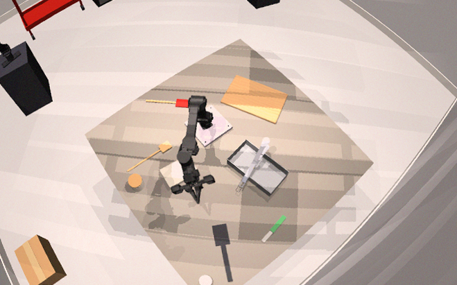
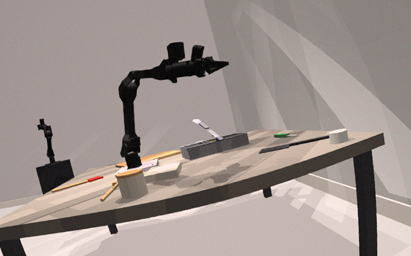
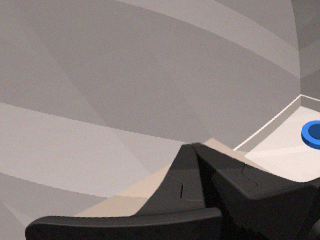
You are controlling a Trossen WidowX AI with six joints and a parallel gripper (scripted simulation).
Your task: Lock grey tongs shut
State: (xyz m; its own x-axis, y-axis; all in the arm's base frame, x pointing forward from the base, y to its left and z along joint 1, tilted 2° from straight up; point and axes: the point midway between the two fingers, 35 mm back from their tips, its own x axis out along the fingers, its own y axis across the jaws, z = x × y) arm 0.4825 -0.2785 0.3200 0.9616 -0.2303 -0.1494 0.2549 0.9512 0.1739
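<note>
Right now my gripper tip is 41 cm to the right of the grey roasting tin, 31 cm above it and 12 cm past it. The rest, counted from my gripper tip: white slab (33 cm below, 31 cm behind, 2 cm to the left); then black spatula (33 cm below, 18 cm ahead, 2 cm to the left); then white puck (32 cm below, 29 cm ahead, 14 cm to the right).
</note>
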